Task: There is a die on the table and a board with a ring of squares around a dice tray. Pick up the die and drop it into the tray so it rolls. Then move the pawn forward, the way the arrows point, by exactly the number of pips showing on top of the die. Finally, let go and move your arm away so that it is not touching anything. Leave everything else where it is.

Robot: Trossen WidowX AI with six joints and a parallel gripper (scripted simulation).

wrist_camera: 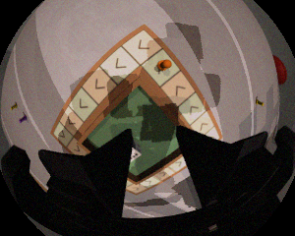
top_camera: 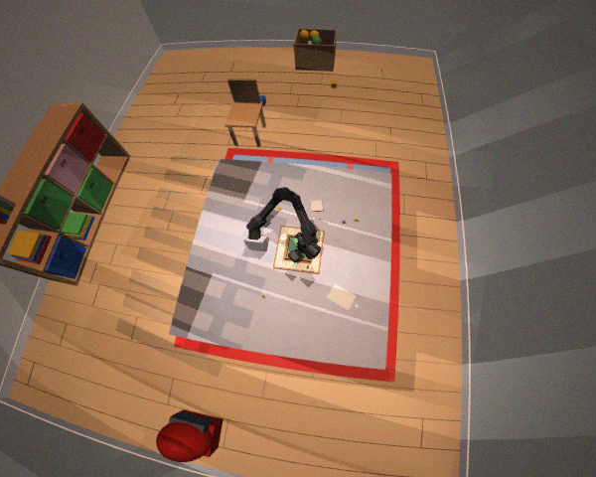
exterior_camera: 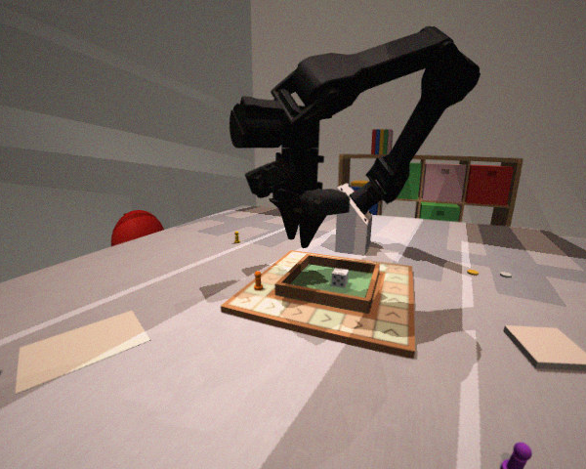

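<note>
The orange pawn lies 30 mm ahead of my gripper tip, 60 mm to the right of it and 70 mm below it. Also, from my gripper tip: grey die: 40 mm behind, 70 mm to the left, 70 mm below; then green tray: 40 mm behind, 50 mm to the left, 90 mm below; then purple pawn: 220 mm ahead, 280 mm to the left, 80 mm below.
</note>
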